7 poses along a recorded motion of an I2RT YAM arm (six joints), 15 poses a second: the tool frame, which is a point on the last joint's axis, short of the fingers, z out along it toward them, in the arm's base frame.
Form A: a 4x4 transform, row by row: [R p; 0 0 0 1], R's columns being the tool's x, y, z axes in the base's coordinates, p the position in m. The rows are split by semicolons.
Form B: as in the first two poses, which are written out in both.
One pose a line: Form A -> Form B
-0.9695 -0.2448 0.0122 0.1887; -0.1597 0.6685 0.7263 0.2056; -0.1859 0.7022 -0.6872 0.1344; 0 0 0 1 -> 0.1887 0.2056 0.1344 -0.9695 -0.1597 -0.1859 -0.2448 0.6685 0.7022
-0.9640 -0.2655 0.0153 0.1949; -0.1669 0.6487 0.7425 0.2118; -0.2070 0.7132 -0.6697 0.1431; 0 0 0 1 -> 0.1949 0.2118 0.1431 -0.9640 -0.1669 -0.2070 -0.2655 0.6487 0.7132
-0.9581 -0.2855 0.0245 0.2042; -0.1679 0.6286 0.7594 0.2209; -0.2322 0.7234 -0.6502 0.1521; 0 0 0 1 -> 0.2042 0.2209 0.1521 -0.9581 -0.1679 -0.2322 -0.2855 0.6286 0.7234
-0.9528 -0.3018 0.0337 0.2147; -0.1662 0.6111 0.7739 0.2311; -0.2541 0.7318 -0.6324 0.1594; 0 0 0 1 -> 0.2147 0.2311 0.1594 -0.9528 -0.1662 -0.2541 -0.3018 0.6111 0.7318
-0.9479 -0.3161 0.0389 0.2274; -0.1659 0.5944 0.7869 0.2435; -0.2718 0.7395 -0.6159 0.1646; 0 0 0 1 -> 0.2274 0.2435 0.1646 -0.9479 -0.1659 -0.2718 -0.3161 0.5944 0.7395
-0.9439 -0.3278 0.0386 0.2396; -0.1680 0.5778 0.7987 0.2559; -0.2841 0.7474 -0.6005 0.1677; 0 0 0 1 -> 0.2396 0.2559 0.1677 -0.9439 -0.1680 -0.2841 -0.3278 0.5778 0.7474
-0.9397 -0.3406 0.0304 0.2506; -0.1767 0.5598 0.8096 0.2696; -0.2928 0.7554 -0.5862 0.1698; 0 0 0 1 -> 0.2506 0.2696 0.1698 -0.9397 -0.1767 -0.2928 -0.3406 0.5598 0.7554
